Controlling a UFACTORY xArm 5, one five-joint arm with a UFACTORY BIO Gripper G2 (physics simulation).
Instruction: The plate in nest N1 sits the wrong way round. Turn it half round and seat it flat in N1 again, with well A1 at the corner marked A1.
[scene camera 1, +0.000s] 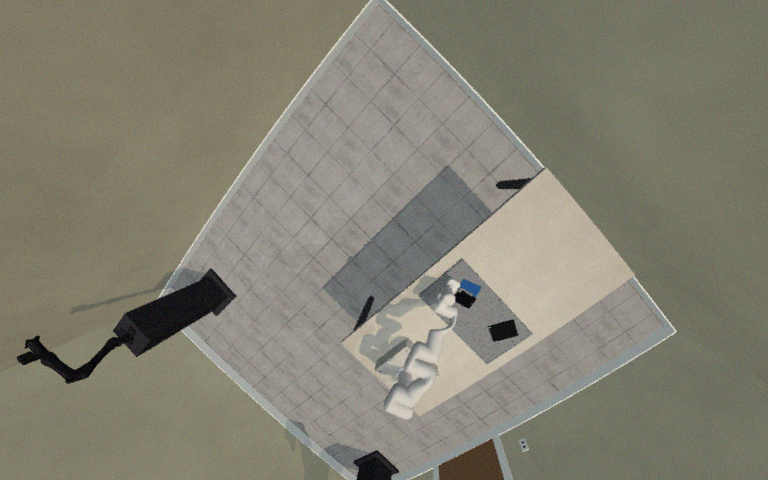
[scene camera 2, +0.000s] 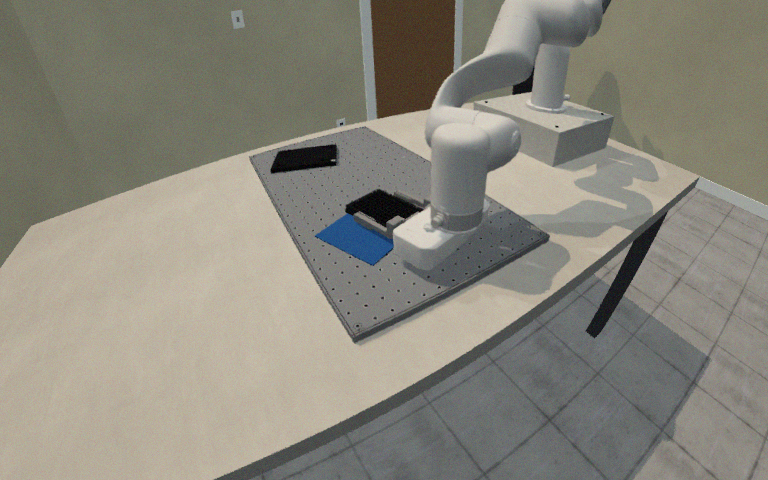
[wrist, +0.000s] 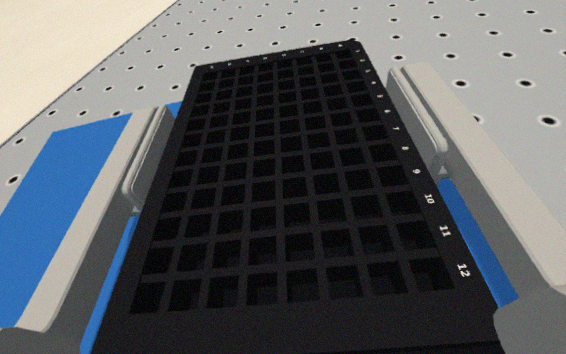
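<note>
The black plate (scene camera 1: 465, 299) (scene camera 2: 382, 206) (wrist: 295, 165) is held between the fingers of my gripper (scene camera 2: 386, 208) (wrist: 285, 132), which is shut on its long sides. The plate looks level and low, partly over a blue mat (scene camera 1: 470, 287) (scene camera 2: 356, 240) (wrist: 65, 165); whether it touches is hidden. In the wrist view row 12 is nearest the camera, and the A and 1 labels meet at the far right corner. A black nest (scene camera 1: 503, 330) (scene camera 2: 304, 158), apart from the plate, lies at the board's far end, with a small white mark at one corner. Its N1 label is not readable.
The nest and mat are on a grey perforated board (scene camera 1: 481, 333) (scene camera 2: 339, 294) (wrist: 500, 55) on the beige table (scene camera 1: 543, 226) (scene camera 2: 169, 339). The arm's base block (scene camera 2: 572, 135) stands at the back right in scene camera 2. The arm's wrist stands right beside the plate.
</note>
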